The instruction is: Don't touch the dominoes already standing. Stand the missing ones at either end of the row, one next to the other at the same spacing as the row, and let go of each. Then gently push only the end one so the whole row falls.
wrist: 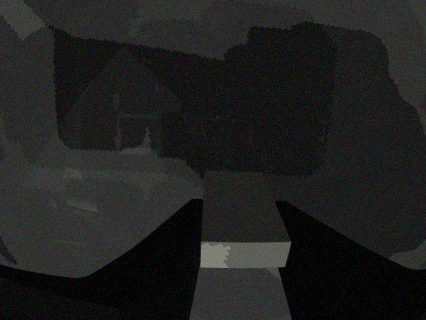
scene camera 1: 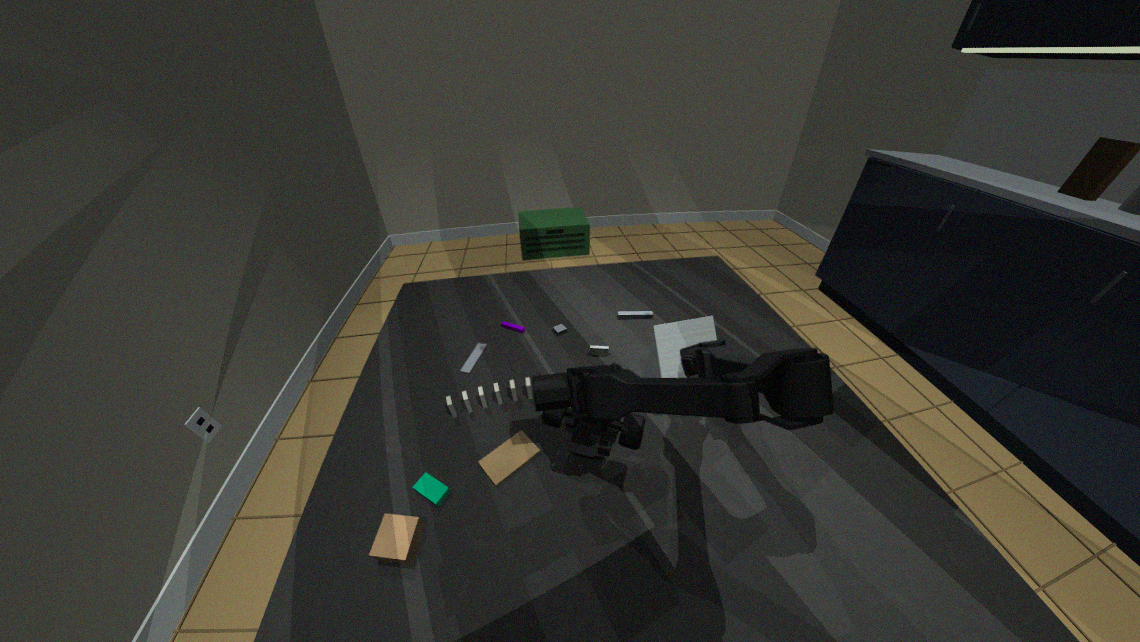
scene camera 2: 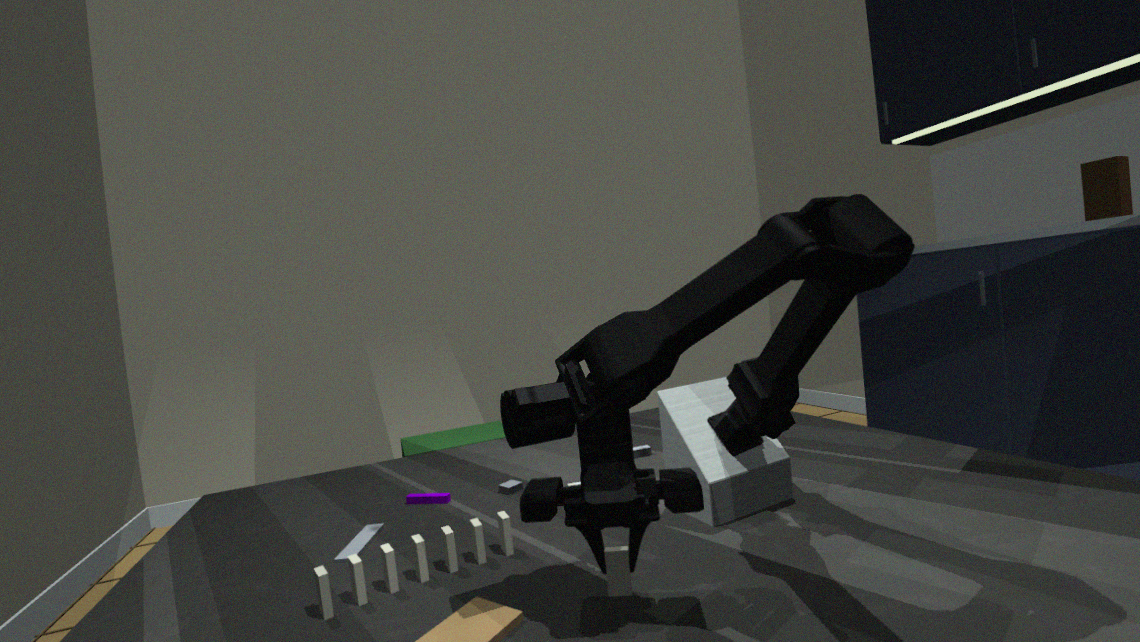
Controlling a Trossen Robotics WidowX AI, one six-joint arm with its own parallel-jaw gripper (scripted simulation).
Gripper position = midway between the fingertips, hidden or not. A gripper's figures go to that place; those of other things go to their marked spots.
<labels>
My gripper (wrist: 237,211): 0.10 m from the lens. A pale domino (wrist: 241,228) is 0.08 m from the lens.
</labels>
